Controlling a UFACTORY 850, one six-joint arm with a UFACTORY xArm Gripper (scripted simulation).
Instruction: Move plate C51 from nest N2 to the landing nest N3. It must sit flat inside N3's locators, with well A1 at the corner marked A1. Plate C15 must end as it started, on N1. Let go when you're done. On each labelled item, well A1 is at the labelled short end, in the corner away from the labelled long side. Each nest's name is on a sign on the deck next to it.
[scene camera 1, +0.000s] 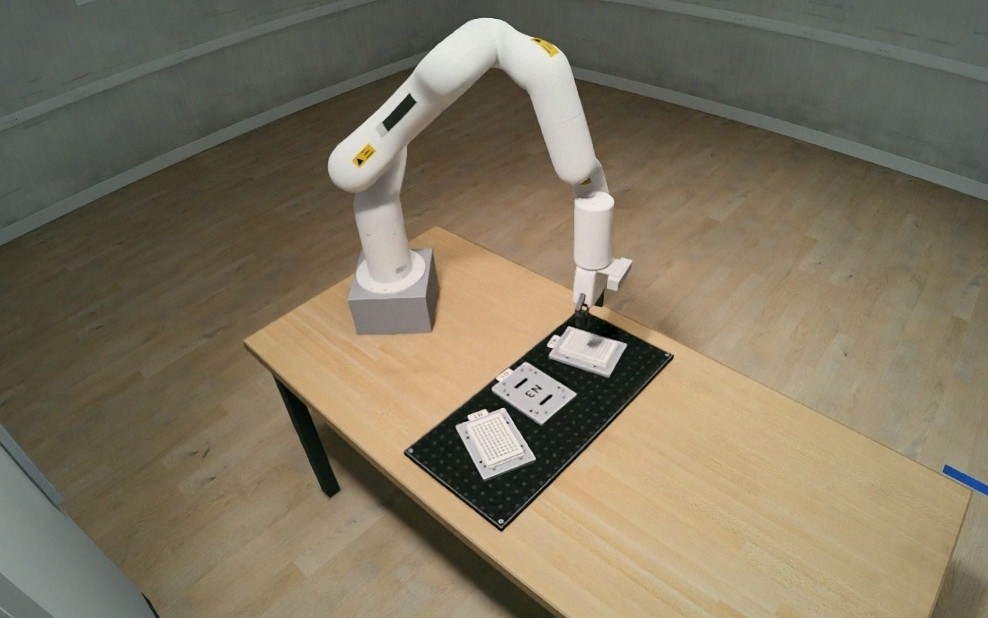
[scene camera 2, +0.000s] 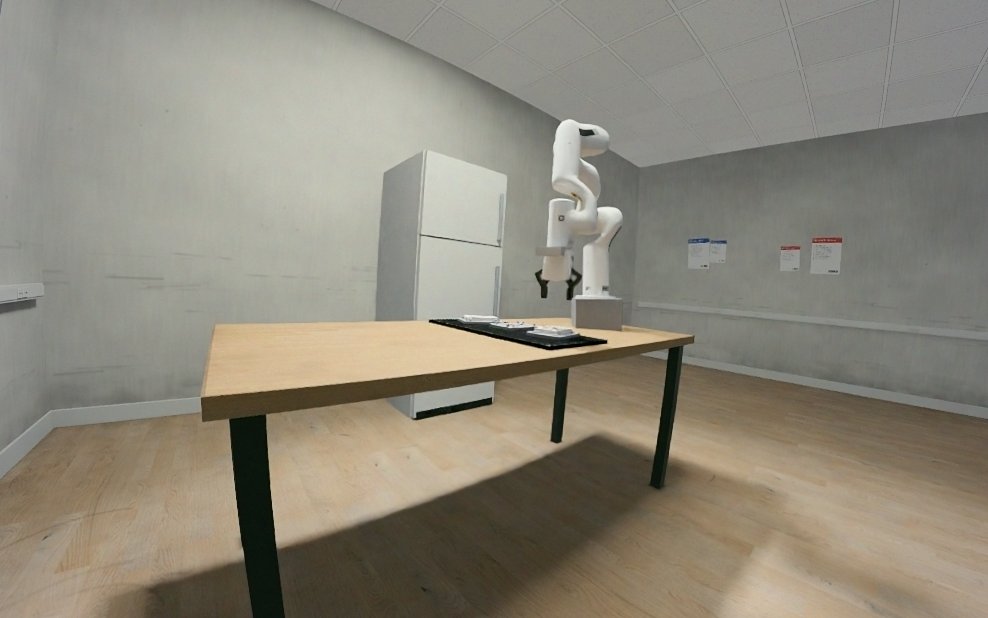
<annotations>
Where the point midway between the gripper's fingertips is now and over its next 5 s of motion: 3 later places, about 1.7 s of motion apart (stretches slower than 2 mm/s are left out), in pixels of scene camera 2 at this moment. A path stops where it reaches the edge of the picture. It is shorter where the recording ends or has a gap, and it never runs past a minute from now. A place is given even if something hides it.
My gripper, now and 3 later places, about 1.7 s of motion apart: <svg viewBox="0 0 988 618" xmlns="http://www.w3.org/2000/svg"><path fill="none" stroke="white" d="M556 299L554 319L554 329L554 321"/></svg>
</annotations>
